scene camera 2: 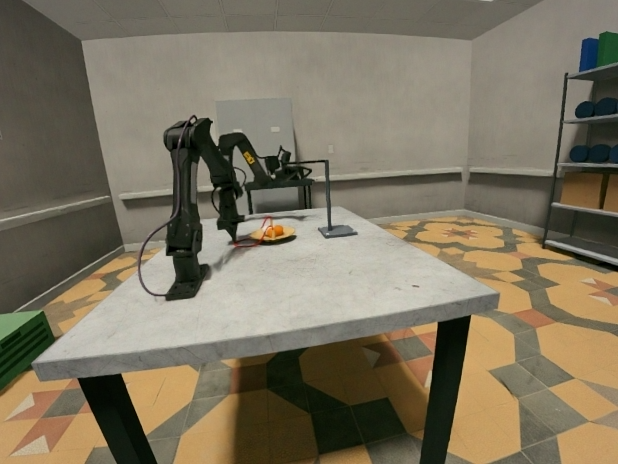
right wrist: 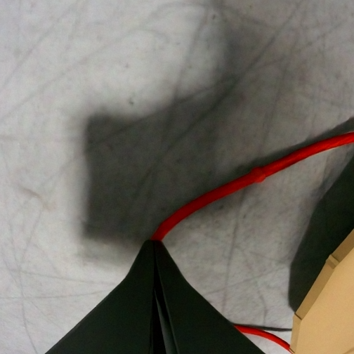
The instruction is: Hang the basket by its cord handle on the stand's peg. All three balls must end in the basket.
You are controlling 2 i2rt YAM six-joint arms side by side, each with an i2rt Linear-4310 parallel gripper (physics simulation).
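The shallow tan basket sits on the table, with orange balls in it; their exact number cannot be told. Its red cord handle arches over the basket and trails out to the left in scene camera 2. My right gripper is low over the table left of the basket, shut on the cord at its fingertips. The dark stand is upright right of the basket, its peg pointing left. My left gripper is open, high beyond the basket and near the peg in the picture.
The grey table top carries both arms, the basket and the stand. A dark side table and a grey panel stand behind it. A shelf rack is at the far right, and a green box at the left.
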